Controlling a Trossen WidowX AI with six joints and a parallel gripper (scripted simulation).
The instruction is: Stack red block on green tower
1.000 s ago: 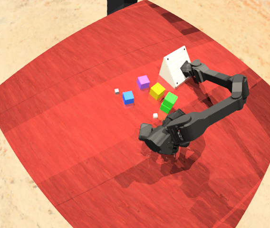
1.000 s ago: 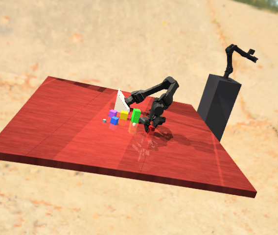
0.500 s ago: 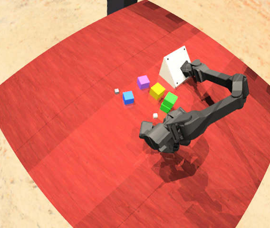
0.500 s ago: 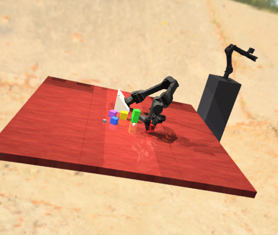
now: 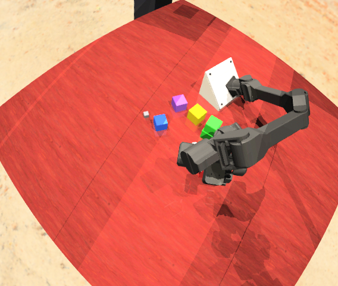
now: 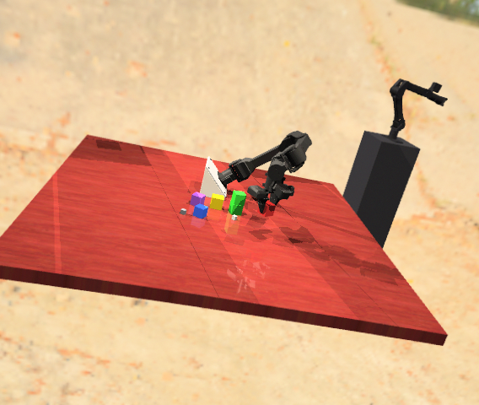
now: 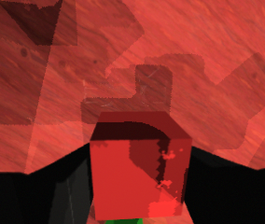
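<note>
My gripper tip is now 18 cm past the yellow cube, 15 cm to the left of it and 6 cm above it. The rest, counted from my gripper tip: purple cube (18 cm behind, 22 cm to the right, 6 cm below); then red block (1 cm above); then blue cube (7 cm behind, 22 cm to the right, 6 cm below).
</note>
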